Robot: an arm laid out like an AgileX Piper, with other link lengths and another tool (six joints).
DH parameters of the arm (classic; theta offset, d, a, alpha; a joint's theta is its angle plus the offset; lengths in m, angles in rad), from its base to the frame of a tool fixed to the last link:
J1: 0 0.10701 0 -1.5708
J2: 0.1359 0 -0.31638 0
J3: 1.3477 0 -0.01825 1.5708
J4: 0 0.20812 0 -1.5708
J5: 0 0 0 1.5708
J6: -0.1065 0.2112 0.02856 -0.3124
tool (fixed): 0 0.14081 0 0
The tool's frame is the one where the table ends.
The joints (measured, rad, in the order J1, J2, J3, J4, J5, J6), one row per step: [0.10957, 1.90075, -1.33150, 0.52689, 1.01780, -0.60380]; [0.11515, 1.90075, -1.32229, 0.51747, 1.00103, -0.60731]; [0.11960, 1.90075, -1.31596, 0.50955, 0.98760, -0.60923]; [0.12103, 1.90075, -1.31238, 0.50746, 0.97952, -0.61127]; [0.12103, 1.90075, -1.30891, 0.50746, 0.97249, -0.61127]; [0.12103, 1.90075, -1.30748, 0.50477, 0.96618, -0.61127]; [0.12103, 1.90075, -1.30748, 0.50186, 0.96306, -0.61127]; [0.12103, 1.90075, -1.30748, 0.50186, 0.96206, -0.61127]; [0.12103, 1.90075, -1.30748, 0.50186, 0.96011, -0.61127]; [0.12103, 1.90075, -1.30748, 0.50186, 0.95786, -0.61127]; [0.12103, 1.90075, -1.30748, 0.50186, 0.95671, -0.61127]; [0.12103, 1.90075, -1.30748, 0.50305, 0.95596, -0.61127]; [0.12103, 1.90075, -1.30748, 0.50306, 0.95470, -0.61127]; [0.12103, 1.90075, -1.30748, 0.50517, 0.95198, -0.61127]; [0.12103, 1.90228, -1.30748, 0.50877, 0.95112, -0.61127]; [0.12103, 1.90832, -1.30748, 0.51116, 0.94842, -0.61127]
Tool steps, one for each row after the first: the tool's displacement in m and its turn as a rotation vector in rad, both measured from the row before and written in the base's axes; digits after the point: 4 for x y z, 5 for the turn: [0.0006, -0.0019, -0.0040, -0.01184, -0.00819, 0.00574]; [0.0009, -0.0016, -0.0029, -0.00957, -0.00733, 0.00413]; [0.0010, -0.0006, -0.0013, -0.00345, -0.00475, 0.00082]; [0.0011, -0.0004, -0.0009, -0.00131, -0.00285, -0.00299]; [0.0015, -0.0010, -0.0009, -0.00331, -0.00452, -0.00137]; [0.0009, -0.0009, -0.0005, -0.00292, -0.00311, 0.00009]; [0.0003, 0.0000, 0.0000, -0.00013, -0.00090, -0.00042]; [0.0007, -0.0001, -0.0001, -0.00024, -0.00175, -0.00082]; [0.0008, -0.0001, -0.0001, -0.00028, -0.00202, -0.00095]; [0.0004, 0.0000, 0.0000, -0.00014, -0.00103, -0.00048]; [0.0003, 0.0003, 0.0001, 0.00094, -0.00055, -0.00089]; [0.0004, 0.0000, 0.0000, -0.00015, -0.00113, -0.00054]; [0.0010, 0.0005, 0.0002, 0.00149, -0.00222, -0.00217]; [0.0003, 0.0009, 0.0000, 0.00283, 0.00113, -0.00211]; [0.0004, 0.0005, -0.0018, 0.00099, 0.00383, -0.00232]
